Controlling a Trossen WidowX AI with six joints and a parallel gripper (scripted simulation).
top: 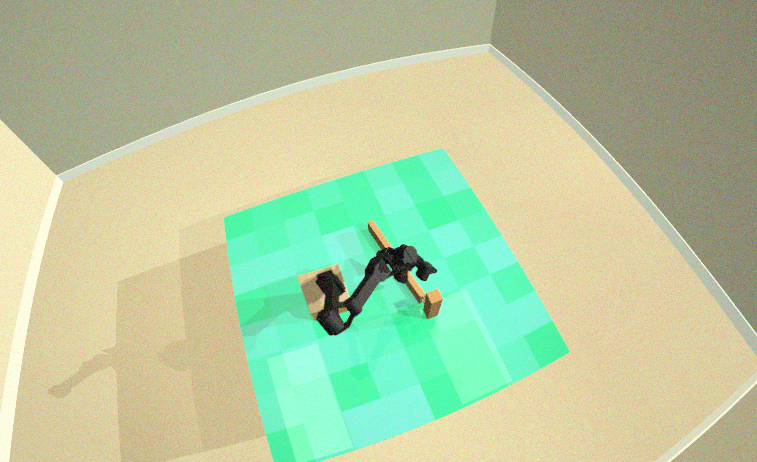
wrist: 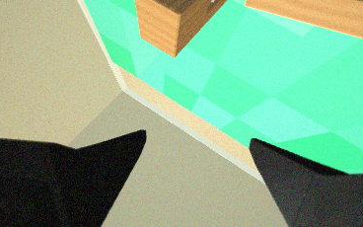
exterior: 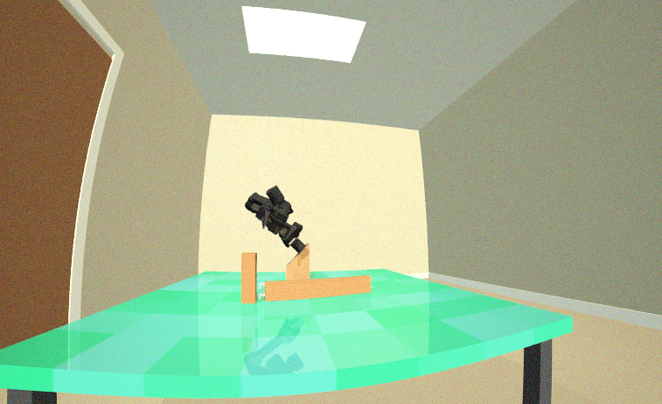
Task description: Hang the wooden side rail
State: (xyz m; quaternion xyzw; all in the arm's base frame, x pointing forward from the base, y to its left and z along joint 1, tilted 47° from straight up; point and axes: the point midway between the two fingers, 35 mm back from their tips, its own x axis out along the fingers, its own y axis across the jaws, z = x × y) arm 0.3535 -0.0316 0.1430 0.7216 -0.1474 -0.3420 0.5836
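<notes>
My gripper tip is 20 mm past the headboard post, 90 mm to the left of it and 160 mm above it.
</notes>
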